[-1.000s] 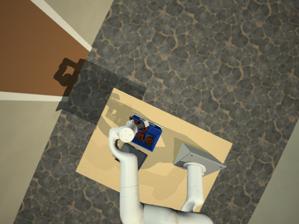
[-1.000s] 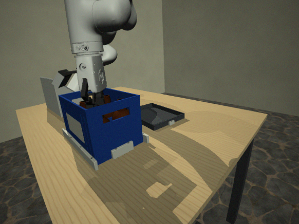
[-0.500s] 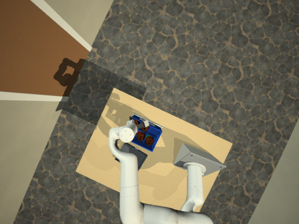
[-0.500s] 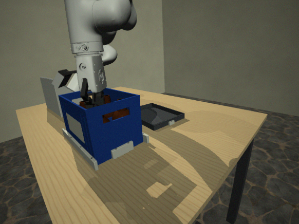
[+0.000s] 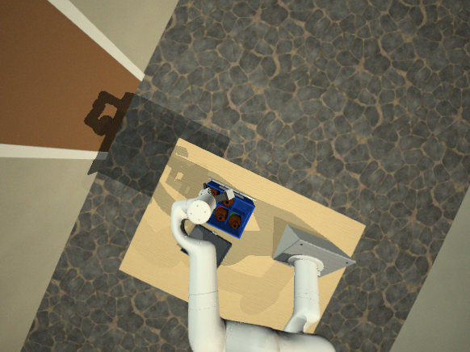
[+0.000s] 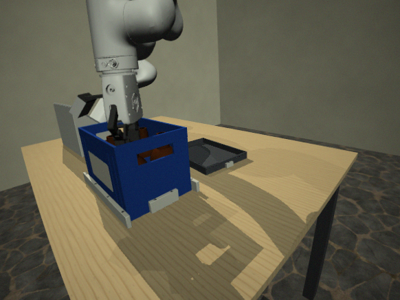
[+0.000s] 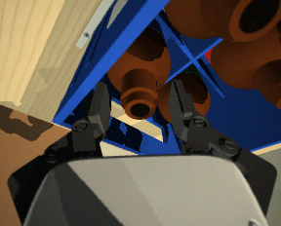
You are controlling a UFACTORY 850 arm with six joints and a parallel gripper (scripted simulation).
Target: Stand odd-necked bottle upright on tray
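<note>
Right now the blue crate is 8 cm behind my hand, 6 cm to the left of it and 7 cm below it. Also, from my hand: brown bottle (16 cm behind, 11 cm to the left, 7 cm below); dark tray (5 cm behind, 34 cm to the left, 15 cm below).
</note>
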